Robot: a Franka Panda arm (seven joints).
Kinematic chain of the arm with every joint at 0, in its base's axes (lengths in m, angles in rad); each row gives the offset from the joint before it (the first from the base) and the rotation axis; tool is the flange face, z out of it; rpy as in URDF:
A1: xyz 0 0 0.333 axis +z
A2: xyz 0 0 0 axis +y
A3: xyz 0 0 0.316 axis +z
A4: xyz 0.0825 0 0 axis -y
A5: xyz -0.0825 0 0.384 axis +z
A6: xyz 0 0 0 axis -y
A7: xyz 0.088 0 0 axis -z
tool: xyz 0 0 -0.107 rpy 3.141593 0 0
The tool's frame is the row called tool.
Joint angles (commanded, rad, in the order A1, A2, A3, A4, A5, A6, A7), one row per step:
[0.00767, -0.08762, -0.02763, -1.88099, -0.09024, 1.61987, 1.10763]
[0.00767, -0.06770, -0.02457, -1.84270, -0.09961, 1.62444, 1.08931]
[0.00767, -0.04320, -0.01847, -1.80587, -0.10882, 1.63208, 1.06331]
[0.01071, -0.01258, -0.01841, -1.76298, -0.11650, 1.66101, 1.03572]
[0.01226, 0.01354, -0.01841, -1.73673, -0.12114, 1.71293, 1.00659]
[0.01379, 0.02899, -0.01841, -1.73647, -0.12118, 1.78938, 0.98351]
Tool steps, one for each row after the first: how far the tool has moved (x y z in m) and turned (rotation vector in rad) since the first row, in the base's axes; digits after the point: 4 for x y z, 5 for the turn. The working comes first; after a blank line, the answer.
Tool pose at each row, in the base's axes (x y z in m, rotation vector in rad; the steps are taken from these numbers as rounded here):
[0.5153, -0.0200, 0.5305, 2.52318, -1.57313, -0.15406]
[0.5245, -0.0193, 0.5383, 2.54482, -1.54832, -0.11896]
[0.5347, -0.0169, 0.5431, 2.57275, -1.50787, -0.08810]
[0.5492, -0.0157, 0.5488, 2.61011, -1.47322, -0.03166]
[0.5633, -0.0147, 0.5509, 2.65365, -1.43821, 0.03740]
[0.5749, -0.0129, 0.5489, 2.69901, -1.41067, 0.11754]

[0.0092, 0.0007, 0.0078, -0.00727, -0.02111, 0.02337]
[0.0194, 0.0031, 0.0126, -0.01347, -0.03835, 0.05761]
[0.0339, 0.0043, 0.0183, -0.01876, -0.07634, 0.09238]
[0.0480, 0.0053, 0.0204, -0.02204, -0.12481, 0.12934]
[0.0596, 0.0071, 0.0184, -0.02250, -0.18318, 0.16220]

